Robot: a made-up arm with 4 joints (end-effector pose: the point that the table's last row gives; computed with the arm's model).
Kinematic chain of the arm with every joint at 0, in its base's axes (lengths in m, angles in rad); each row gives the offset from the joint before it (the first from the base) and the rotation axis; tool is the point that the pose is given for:
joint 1: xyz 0 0 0.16 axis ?
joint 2: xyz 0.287 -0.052 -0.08 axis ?
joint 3: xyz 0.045 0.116 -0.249 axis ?
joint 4: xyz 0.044 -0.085 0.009 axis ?
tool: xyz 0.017 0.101 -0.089
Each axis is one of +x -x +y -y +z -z.
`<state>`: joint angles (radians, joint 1 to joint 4).
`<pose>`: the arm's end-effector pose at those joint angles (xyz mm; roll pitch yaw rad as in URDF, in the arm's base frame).
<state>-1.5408 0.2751 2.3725 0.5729</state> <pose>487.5 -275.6 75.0 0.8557 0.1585 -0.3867</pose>
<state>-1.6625 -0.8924 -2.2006 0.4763</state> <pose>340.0 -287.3 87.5 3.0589 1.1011 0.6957</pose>
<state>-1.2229 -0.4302 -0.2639 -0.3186</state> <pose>307.6 -358.8 -54.6 -1.4291 0.7189 0.2033</pose>
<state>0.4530 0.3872 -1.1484 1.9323</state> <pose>446.4 -14.0 -110.6 0.1035 -0.7344 -2.2605</pose>
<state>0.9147 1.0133 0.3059 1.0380</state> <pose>464.4 235.7 -222.1 -0.5557 1.0049 -2.4962</pose>
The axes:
joint 1: +x
joint 2: -z
joint 3: +x
joint 4: -z

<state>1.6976 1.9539 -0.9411 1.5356</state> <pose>209.6 322.8 -26.9 -1.9557 -0.0838 -2.1664</pose>
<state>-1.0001 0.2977 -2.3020 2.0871</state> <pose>493.9 -112.2 30.8 2.9886 0.2417 1.8867</pose>
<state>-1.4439 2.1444 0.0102 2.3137</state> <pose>163.4 -426.7 259.8 1.1178 1.2906 2.7127</pose>
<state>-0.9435 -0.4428 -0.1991 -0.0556</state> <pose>327.7 -276.0 -159.1 -1.0834 0.4035 0.2992</pose>
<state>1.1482 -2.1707 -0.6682 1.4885</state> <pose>185.0 349.4 123.1 1.5666 -0.8008 -0.5338</pose>
